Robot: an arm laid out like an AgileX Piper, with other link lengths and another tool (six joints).
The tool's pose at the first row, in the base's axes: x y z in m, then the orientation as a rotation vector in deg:
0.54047, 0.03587, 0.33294, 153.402, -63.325, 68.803
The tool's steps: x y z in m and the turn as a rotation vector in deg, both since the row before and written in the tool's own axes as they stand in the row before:
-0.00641, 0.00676, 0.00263, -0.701, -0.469, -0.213
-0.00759, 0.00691, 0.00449, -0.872, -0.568, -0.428
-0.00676, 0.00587, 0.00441, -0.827, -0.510, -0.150
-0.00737, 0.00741, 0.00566, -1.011, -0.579, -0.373
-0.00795, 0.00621, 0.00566, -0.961, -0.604, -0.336
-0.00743, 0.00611, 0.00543, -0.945, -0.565, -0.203
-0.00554, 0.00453, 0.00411, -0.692, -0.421, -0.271
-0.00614, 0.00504, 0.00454, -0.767, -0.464, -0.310
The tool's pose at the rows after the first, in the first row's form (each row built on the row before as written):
0.53516, 0.03391, 0.32509, 153.356, -63.281, 67.592
0.53028, 0.03202, 0.31518, 153.312, -62.981, 66.084
0.52620, 0.03039, 0.30622, 153.173, -63.063, 64.734
0.52148, 0.02760, 0.29567, 152.999, -62.874, 63.113
0.51701, 0.02601, 0.28512, 152.860, -62.725, 61.517
0.51252, 0.02422, 0.27519, 152.654, -62.754, 60.010
0.50908, 0.02288, 0.26781, 152.534, -62.596, 58.881
0.50513, 0.02136, 0.25970, 152.393, -62.404, 57.636

